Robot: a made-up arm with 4 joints. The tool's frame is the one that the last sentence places.
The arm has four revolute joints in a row. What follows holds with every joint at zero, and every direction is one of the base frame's.
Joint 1 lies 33.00 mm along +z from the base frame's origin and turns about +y.
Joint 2 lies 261.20 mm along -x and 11.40 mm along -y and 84.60 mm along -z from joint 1 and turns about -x.
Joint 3 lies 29.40 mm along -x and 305.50 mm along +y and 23.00 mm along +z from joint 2 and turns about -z.
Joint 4 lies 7.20 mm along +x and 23.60 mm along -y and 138.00 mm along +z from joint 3 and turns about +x.
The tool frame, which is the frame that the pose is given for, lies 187.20 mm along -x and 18.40 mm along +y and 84.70 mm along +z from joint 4; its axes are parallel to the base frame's.
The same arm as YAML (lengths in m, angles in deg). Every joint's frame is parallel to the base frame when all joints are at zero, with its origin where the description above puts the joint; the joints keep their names.
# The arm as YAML. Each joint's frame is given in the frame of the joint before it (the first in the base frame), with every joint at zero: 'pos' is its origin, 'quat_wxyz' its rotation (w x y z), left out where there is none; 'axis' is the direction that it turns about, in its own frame. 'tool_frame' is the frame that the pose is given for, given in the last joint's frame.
length_unit: m
angle_unit: deg
joints:
  - joint: joint 1
    pos: [0.0, 0.0, 0.033]
    axis: "+y"
  - joint: joint 2
    pos: [-0.2612, -0.0114, -0.0846]
    axis: "-x"
  - joint: joint 3
    pos: [-0.0294, 0.3055, 0.023]
    axis: "-z"
  - joint: joint 4
    pos: [0.0072, -0.0236, 0.138]
    axis: "+x"
tool_frame:
  pos: [-0.1872, 0.0184, 0.0847]

